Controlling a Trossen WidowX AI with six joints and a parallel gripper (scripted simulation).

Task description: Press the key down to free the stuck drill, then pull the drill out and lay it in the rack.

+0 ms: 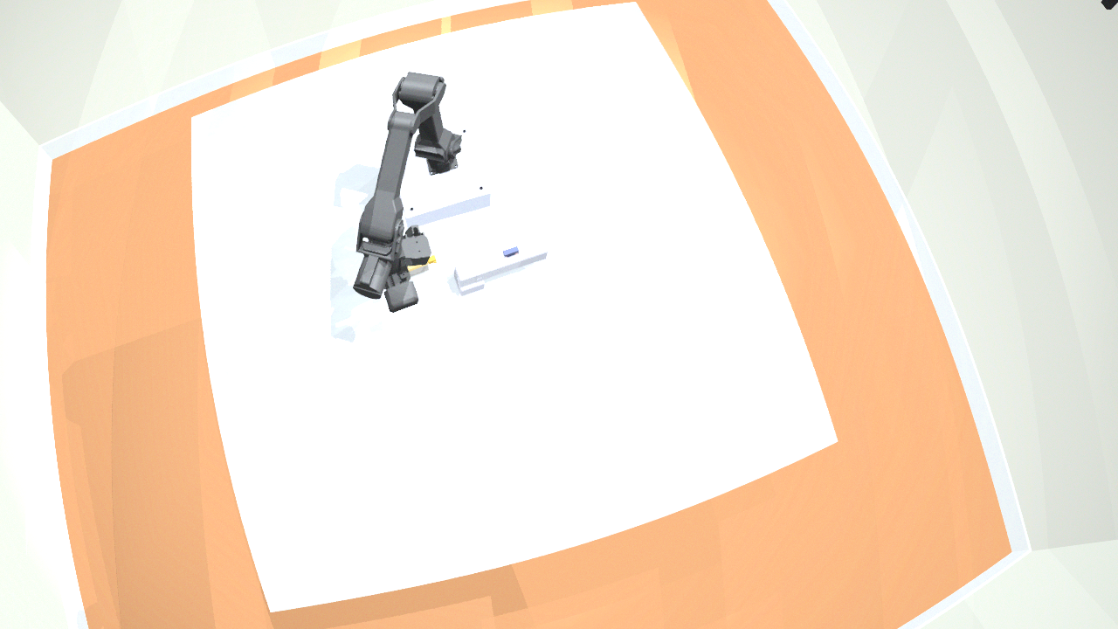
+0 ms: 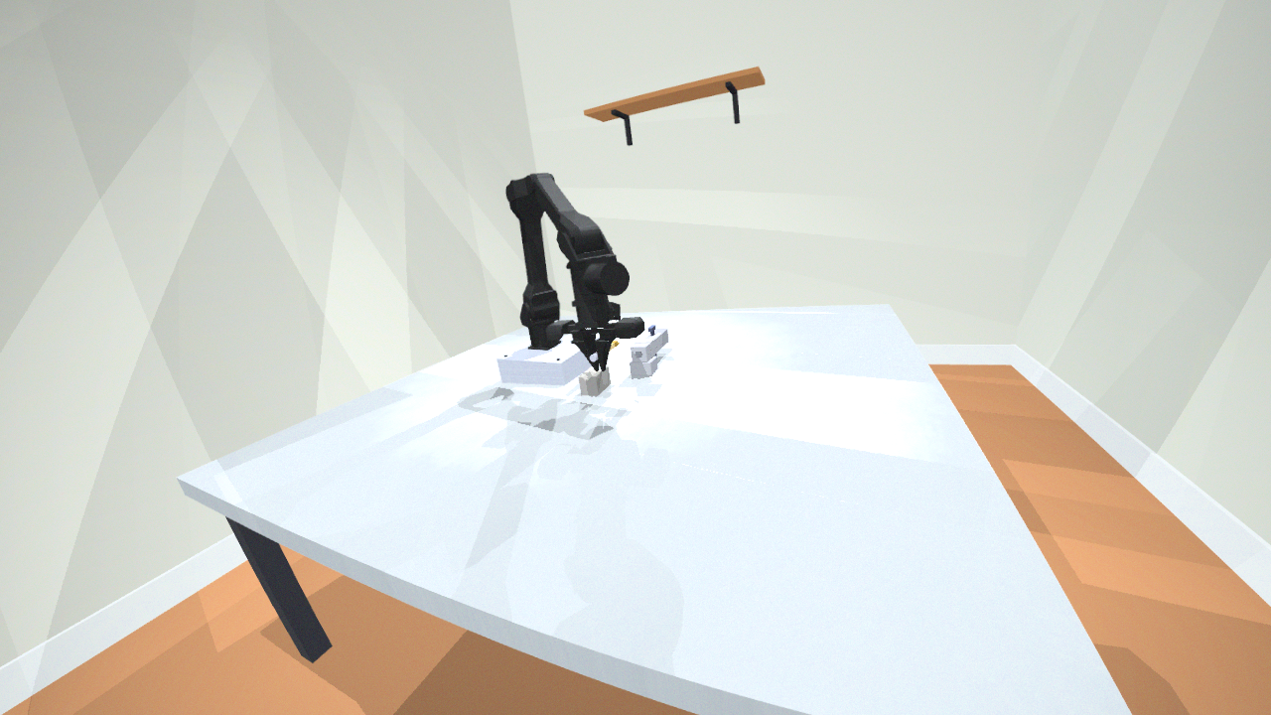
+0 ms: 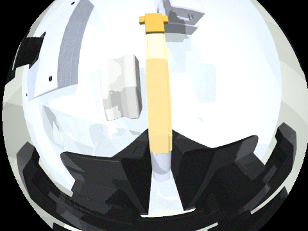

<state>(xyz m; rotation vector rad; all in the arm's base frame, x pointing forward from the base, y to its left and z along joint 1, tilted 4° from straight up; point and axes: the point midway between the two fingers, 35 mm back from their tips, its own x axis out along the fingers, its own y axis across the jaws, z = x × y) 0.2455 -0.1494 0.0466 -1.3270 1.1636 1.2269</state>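
My gripper tip is 4 cm to the right of the yellow drill and 3 cm below it. Also, from my gripper tip: blue key: 24 cm to the left, 1 cm ahead; then grey rack: 4 cm to the left, 4 cm below, 4 cm behind; then pale holder block: 21 cm to the left, 2 cm below, 2 cm ahead.
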